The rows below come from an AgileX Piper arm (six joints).
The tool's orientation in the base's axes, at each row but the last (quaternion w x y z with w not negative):
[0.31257 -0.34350 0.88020 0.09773]
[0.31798 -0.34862 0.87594 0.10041]
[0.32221 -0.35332 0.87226 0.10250]
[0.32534 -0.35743 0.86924 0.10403]
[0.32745 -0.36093 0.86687 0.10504]
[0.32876 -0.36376 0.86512 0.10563]
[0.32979 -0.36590 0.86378 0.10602]
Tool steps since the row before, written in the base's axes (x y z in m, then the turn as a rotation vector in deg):
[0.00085 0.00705 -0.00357 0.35 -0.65 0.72]
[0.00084 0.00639 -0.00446 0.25 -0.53 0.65]
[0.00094 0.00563 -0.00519 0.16 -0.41 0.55]
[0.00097 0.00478 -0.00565 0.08 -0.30 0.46]
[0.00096 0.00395 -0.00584 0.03 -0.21 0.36]
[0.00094 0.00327 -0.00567 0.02 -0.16 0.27]
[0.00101 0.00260 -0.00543 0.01 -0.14 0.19]
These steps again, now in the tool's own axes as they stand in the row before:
[-0.00211 0.00484 0.00594 -0.29 -0.75 -0.65]
[-0.00116 0.00435 0.00642 -0.26 -0.59 -0.59]
[-0.00032 0.00372 0.00675 -0.21 -0.44 -0.51]
[0.00045 0.00308 0.00678 -0.17 -0.30 -0.44]
[0.00105 0.00248 0.00658 -0.13 -0.19 -0.35]
[0.00134 0.00199 0.00616 -0.10 -0.14 -0.26]
[0.00153 0.00145 0.00573 -0.05 -0.12 -0.20]

